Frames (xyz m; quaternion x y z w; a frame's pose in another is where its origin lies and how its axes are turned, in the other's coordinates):
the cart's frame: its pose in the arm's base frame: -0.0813 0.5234 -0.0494 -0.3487 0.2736 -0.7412 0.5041
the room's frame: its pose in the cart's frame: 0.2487 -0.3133 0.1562 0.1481 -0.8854 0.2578 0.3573
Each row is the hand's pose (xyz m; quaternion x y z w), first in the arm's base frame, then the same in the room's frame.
Working: the arm's base frame: its pose in the room's frame: -0.2268 0.3190 -0.3910 0.6357 0.3685 -0.1333 0.6651

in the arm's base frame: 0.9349 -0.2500 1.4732 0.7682 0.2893 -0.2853 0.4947
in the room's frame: 0.7319 -0.8385 -1.3120 -0.7589 -0.4536 0.3549 0.3039
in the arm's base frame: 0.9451 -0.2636 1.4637 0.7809 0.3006 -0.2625 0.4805
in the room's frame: 0.7271 -0.8286 -1.3281 -0.7682 -0.4397 0.3353 0.3226
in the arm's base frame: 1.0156 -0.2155 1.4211 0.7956 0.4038 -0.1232 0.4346
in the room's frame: 0.7934 -0.7604 -1.3353 -0.8138 -0.4009 0.1763 0.3819
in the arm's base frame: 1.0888 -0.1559 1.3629 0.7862 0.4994 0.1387 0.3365
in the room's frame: 0.8639 -0.6749 -1.3344 -0.8545 -0.2631 -0.0752 0.4415
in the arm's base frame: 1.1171 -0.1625 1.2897 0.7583 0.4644 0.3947 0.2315
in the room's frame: 0.8558 -0.5986 -1.3521 -0.8588 -0.0422 -0.2474 0.4465
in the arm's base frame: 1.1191 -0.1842 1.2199 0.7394 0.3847 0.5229 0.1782
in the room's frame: 0.8208 -0.5355 -1.3641 -0.8491 0.1095 -0.2961 0.4235
